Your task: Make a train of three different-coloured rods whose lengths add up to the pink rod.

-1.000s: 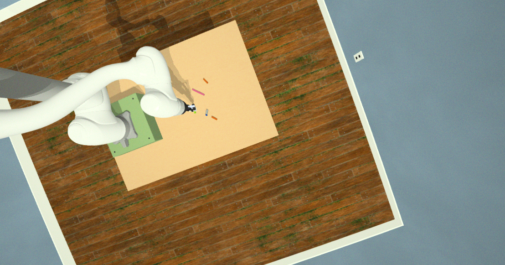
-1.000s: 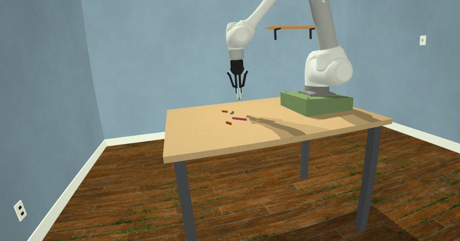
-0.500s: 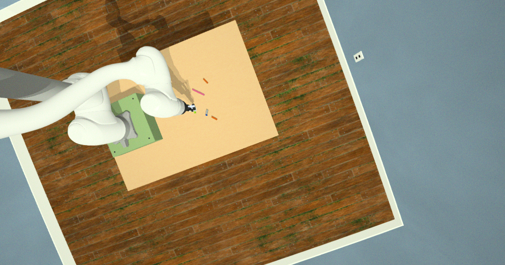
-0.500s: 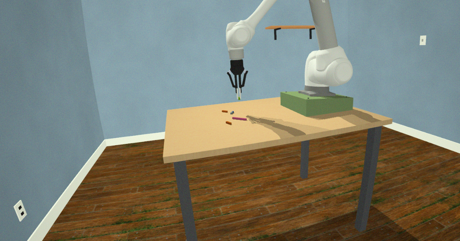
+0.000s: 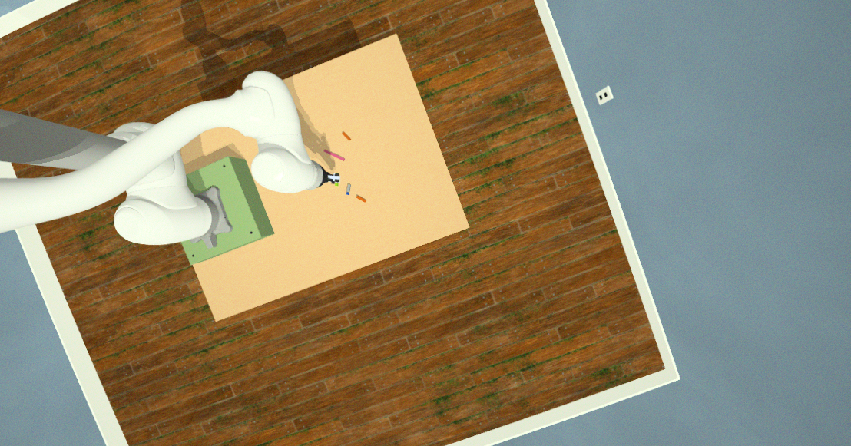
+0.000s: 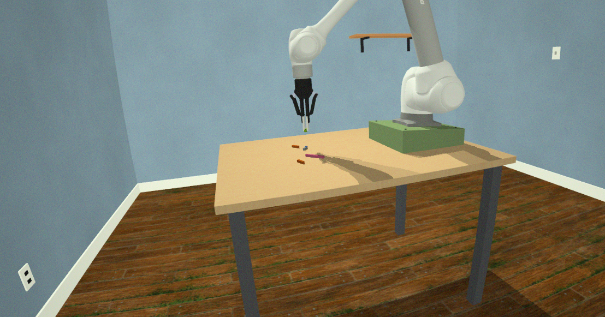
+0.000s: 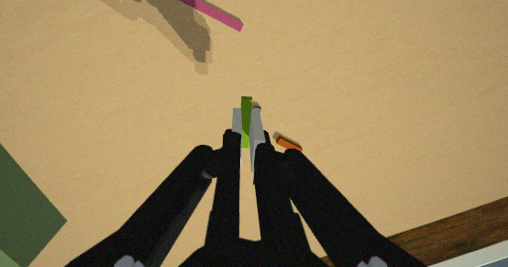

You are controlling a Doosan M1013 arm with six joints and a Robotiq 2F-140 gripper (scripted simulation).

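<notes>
The grey rod lies 13 cm below my hand, 3 cm to the right of it and 1 cm ahead of it. Also, from my hand: blue rod 13 cm below, 5 cm to the right; lime rod 3 cm below; pink rod 13 cm below, 11 cm to the left, 1 cm behind.
</notes>
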